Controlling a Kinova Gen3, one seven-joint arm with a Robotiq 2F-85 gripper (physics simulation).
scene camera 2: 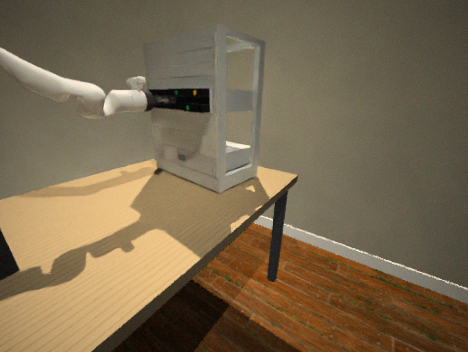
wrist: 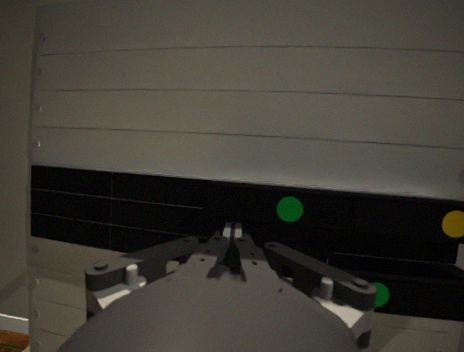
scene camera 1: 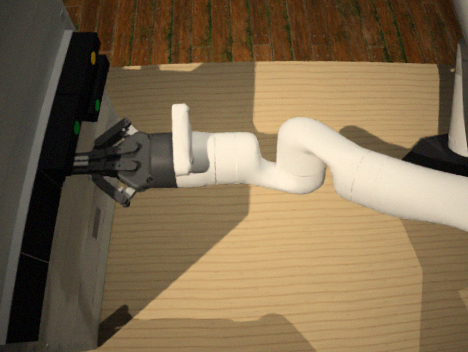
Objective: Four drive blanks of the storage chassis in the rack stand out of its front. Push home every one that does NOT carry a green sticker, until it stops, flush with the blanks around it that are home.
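Places are measured from the arm's base along level axes (x right, y ahead, z up), in metres.
Pixels of known places: gripper, fingertip midpoint: (scene camera 2: 174, 99) (wrist: 233, 233) (scene camera 1: 64, 164).
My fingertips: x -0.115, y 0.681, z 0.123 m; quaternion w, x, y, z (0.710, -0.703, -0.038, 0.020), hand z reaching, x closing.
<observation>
Ahead of a thing's pixels: the offset from my fingertips to its top centre. Level surfaces: height alone.
The black storage chassis (scene camera 1: 31, 225) (scene camera 2: 202, 102) (wrist: 70, 202) spans the rack's front. My gripper (scene camera 1: 74, 163) (scene camera 2: 172, 101) (wrist: 233, 233) is shut and empty, its tips against or very close to a middle-row blank; a trace of blue shows behind them. They hide most of that blank, so I cannot tell whether it is flush. A green-stickered upper blank {dy +0.040, dx +0.032, dz +0.043 m} (scene camera 1: 67, 112) (scene camera 2: 176, 93) (wrist: 290, 209) is just up and right of the tips in the wrist view. A yellow-stickered upper blank {dy +0.037, dx +0.142, dz +0.043 m} (scene camera 1: 82, 55) (scene camera 2: 194, 93) (wrist: 455, 223) is farther right and stands out. A green-stickered lower blank {dy +0.037, dx +0.142, dz -0.014 m} (scene camera 1: 99, 85) (scene camera 2: 187, 108) (wrist: 378, 295) also protrudes.
The pale rack (scene camera 2: 221, 135) stands on the wooden table {dz -0.382 m} (scene camera 1: 310, 260) (scene camera 2: 115, 250). Grey panels (wrist: 225, 110) lie above the chassis, and more panels lie below it. My white arm reaches to the rack above the table. Shadow darkens the chassis front.
</observation>
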